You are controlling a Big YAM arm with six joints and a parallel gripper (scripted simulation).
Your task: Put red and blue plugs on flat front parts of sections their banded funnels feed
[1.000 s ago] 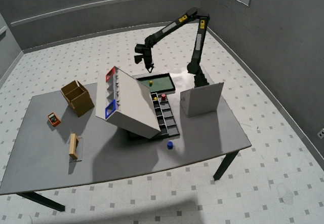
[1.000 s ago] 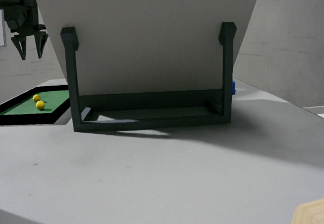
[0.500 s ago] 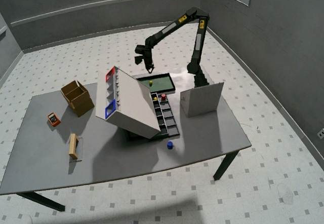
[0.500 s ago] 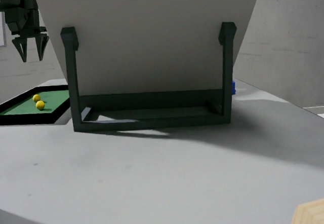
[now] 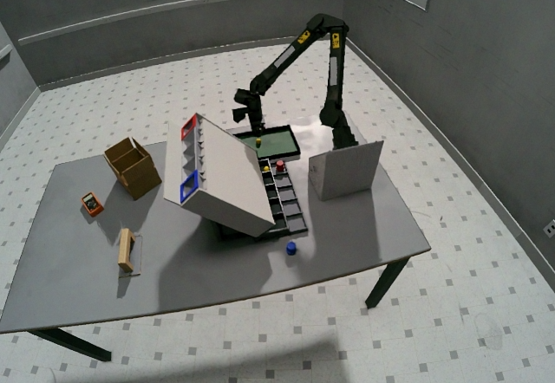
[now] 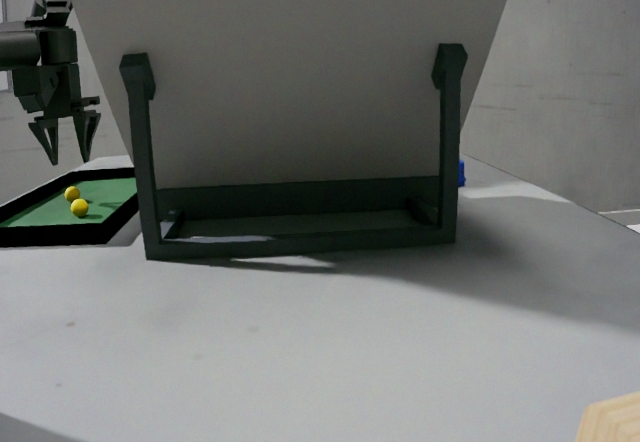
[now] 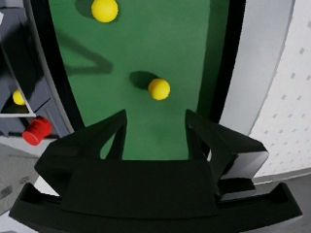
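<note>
My hand is 70 mm above the green marble tray, 20 mm to the right of it and 10 mm short of it. From my hand the other things lie so: white sloped cover: 360 mm to the left, 130 mm above, 100 mm ahead.
</note>
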